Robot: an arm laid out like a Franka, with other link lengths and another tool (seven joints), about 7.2 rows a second.
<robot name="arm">
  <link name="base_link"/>
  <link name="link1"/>
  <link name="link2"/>
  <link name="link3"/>
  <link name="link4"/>
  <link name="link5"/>
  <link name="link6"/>
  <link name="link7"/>
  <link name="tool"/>
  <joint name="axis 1" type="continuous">
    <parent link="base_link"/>
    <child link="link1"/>
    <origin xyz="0 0 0.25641" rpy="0 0 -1.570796"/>
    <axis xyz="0 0 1"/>
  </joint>
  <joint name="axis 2" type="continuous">
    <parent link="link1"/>
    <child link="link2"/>
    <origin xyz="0 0 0" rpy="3.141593 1.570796 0"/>
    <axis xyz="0 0 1"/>
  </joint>
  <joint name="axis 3" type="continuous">
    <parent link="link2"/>
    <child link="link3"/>
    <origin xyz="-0.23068 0 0" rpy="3.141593 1.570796 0"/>
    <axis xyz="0 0 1"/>
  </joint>
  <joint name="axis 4" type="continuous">
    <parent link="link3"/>
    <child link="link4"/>
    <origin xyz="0 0.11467 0" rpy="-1.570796 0 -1.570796"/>
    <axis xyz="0 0 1"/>
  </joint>
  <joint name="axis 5" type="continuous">
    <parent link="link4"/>
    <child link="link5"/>
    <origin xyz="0.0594 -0.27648 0" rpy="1.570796 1.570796 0"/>
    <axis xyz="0 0 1"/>
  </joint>
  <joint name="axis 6" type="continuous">
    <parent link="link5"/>
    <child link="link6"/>
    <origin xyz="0 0 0" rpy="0 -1.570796 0"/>
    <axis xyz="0 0 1"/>
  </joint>
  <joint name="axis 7" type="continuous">
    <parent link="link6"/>
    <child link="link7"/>
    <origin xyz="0 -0.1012 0" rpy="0 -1.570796 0"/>
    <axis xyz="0 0 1"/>
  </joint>
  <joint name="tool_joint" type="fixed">
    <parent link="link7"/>
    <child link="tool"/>
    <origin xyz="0 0.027 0.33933" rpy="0.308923 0 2.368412"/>
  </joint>
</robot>
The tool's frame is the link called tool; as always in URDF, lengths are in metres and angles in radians. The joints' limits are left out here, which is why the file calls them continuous.
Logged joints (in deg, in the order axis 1, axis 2, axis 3, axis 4, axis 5, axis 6, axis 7), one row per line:
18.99 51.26 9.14 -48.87 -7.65 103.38 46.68
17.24 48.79 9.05 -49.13 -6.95 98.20 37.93
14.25 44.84 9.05 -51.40 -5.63 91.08 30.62
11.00 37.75 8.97 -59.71 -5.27 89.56 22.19
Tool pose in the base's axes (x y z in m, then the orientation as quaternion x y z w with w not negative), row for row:
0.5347 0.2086 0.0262 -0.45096 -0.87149 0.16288 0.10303
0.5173 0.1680 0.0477 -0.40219 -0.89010 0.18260 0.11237
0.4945 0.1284 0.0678 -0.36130 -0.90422 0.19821 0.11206
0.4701 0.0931 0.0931 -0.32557 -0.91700 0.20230 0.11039
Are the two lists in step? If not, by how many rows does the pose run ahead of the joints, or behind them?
The pose runs 2 rows ahead of the joints: the pose in row i belongs to the joints in row i + 2.
